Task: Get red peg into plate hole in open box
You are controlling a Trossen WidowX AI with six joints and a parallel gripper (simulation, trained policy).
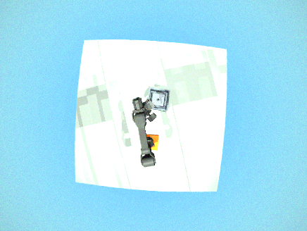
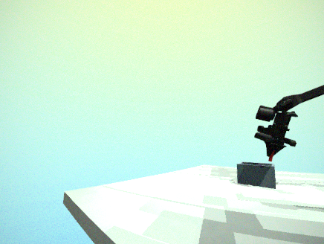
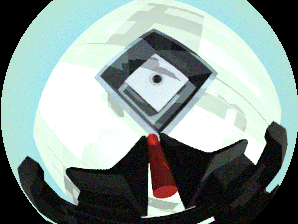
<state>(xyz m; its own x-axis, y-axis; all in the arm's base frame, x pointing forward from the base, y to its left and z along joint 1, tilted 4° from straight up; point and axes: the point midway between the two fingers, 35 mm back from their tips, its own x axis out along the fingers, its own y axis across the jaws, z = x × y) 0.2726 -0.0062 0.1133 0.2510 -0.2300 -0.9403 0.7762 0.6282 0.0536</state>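
Right now my gripper tip is 5 cm short of the grey plate, 8 cm to the left of it and 9 cm above it. Round my gripper tip: red peg: 1 cm behind, 1 cm to the left, 2 cm above; grey box: 5 cm ahead, 8 cm to the right, 11 cm below.
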